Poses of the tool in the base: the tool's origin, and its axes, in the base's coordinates. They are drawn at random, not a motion.
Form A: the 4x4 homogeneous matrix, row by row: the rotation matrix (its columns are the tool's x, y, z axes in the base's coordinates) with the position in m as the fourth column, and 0 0 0 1 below. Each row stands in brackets.
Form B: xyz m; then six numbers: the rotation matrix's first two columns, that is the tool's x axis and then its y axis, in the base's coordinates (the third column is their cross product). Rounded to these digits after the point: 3 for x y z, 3 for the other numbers.
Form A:
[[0.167, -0.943, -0.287, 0.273], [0.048, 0.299, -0.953, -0.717], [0.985, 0.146, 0.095, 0.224], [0, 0, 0, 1]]
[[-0.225, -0.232, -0.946, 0.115], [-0.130, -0.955, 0.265, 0.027], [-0.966, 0.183, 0.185, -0.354], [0, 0, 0, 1]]
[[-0.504, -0.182, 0.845, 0.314], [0.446, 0.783, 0.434, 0.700], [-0.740, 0.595, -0.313, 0.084], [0, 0, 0, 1]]
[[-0.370, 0.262, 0.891, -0.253], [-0.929, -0.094, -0.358, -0.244], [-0.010, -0.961, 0.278, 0.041], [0, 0, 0, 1]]
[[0.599, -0.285, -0.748, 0.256], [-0.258, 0.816, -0.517, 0.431], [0.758, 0.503, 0.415, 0.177], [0, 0, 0, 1]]
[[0.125, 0.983, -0.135, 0.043], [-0.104, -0.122, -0.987, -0.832], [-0.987, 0.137, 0.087, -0.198], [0, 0, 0, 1]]
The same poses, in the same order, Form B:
0.273, -0.717, 0.224, 0.167, 0.048, 0.985, -0.943, 0.299, 0.146
0.115, 0.027, -0.354, -0.225, -0.130, -0.966, -0.232, -0.955, 0.183
0.314, 0.700, 0.084, -0.504, 0.446, -0.740, -0.182, 0.783, 0.595
-0.253, -0.244, 0.041, -0.370, -0.929, -0.010, 0.262, -0.094, -0.961
0.256, 0.431, 0.177, 0.599, -0.258, 0.758, -0.285, 0.816, 0.503
0.043, -0.832, -0.198, 0.125, -0.104, -0.987, 0.983, -0.122, 0.137

